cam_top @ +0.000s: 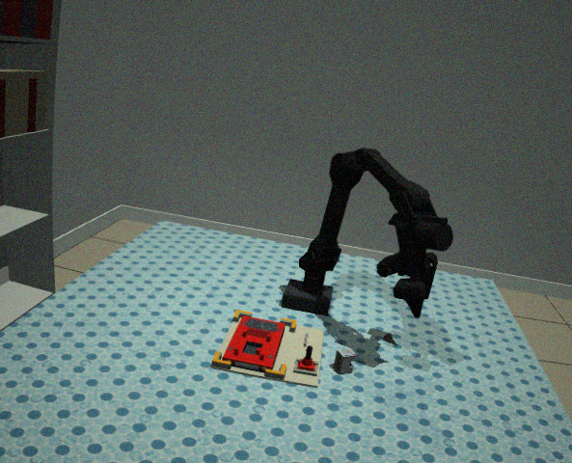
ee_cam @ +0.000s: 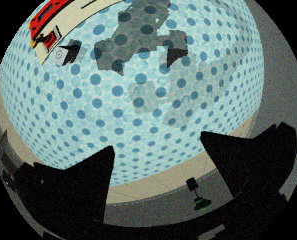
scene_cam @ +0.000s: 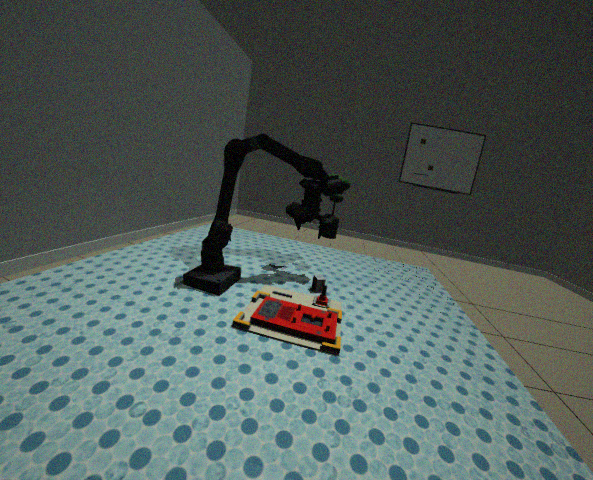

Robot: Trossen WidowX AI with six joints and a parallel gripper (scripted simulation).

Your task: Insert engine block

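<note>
Now: gripper tip 100 mm short of the engine block, 140 mm to the left of it and 120 mm above it. From my gripper tip the other things lie so: cream base plate 90 mm ahead, 320 mm to the right, 140 mm below; dark upright post 140 mm ahead, 220 mm to the right, 110 mm below.
</note>
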